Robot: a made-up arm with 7 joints. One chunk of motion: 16 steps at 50 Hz.
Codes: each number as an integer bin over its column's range. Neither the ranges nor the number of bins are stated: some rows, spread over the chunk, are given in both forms.
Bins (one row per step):
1: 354 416 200 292 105 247
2: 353 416 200 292 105 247
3: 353 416 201 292 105 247
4: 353 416 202 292 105 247
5: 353 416 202 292 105 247
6: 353 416 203 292 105 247
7: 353 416 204 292 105 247
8: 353 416 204 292 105 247
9: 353 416 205 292 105 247
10: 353 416 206 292 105 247
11: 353 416 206 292 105 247
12: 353 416 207 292 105 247
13: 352 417 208 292 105 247
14: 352 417 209 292 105 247
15: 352 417 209 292 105 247
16: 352 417 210 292 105 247
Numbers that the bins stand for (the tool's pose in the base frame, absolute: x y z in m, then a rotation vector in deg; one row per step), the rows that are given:
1: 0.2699 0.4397 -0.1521 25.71 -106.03 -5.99
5: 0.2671 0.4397 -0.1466 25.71 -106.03 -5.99
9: 0.2671 0.4397 -0.1384 25.71 -106.03 -5.99
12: 0.2671 0.4397 -0.1329 25.71 -106.03 -5.99
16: 0.2644 0.4425 -0.1247 25.71 -106.03 -5.99
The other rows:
2: 0.2671 0.4397 -0.1521 25.71 -106.03 -5.99
3: 0.2671 0.4397 -0.1493 25.71 -106.03 -5.99
4: 0.2671 0.4397 -0.1466 25.71 -106.03 -5.99
6: 0.2671 0.4397 -0.1438 25.71 -106.03 -5.99
7: 0.2671 0.4397 -0.1411 25.71 -106.03 -5.99
8: 0.2671 0.4397 -0.1411 25.71 -106.03 -5.99
10: 0.2671 0.4397 -0.1356 25.71 -106.03 -5.99
11: 0.2671 0.4397 -0.1356 25.71 -106.03 -5.99
13: 0.2644 0.4425 -0.1301 25.71 -106.03 -5.99
14: 0.2644 0.4425 -0.1274 25.71 -106.03 -5.99
15: 0.2644 0.4425 -0.1274 25.71 -106.03 -5.99

